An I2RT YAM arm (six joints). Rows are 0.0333 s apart.
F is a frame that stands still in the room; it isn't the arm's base.
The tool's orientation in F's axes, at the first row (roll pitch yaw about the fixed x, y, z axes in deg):
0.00, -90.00, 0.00
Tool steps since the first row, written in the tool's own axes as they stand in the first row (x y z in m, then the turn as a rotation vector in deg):
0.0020, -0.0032, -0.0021, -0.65, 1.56, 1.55
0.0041, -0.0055, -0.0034, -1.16, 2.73, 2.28
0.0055, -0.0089, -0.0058, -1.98, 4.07, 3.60
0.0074, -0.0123, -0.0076, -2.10, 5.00, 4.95
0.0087, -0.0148, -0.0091, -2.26, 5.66, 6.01
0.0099, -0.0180, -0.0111, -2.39, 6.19, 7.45
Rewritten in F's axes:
0.0021, -0.0032, 0.0020, -1.55, 1.56, -0.65
0.0034, -0.0055, 0.0041, -2.28, 2.73, -1.16
0.0058, -0.0089, 0.0055, -3.60, 4.07, -1.98
0.0076, -0.0123, 0.0074, -4.95, 5.00, -2.10
0.0091, -0.0148, 0.0087, -6.01, 5.66, -2.26
0.0111, -0.0180, 0.0099, -7.45, 6.19, -2.39

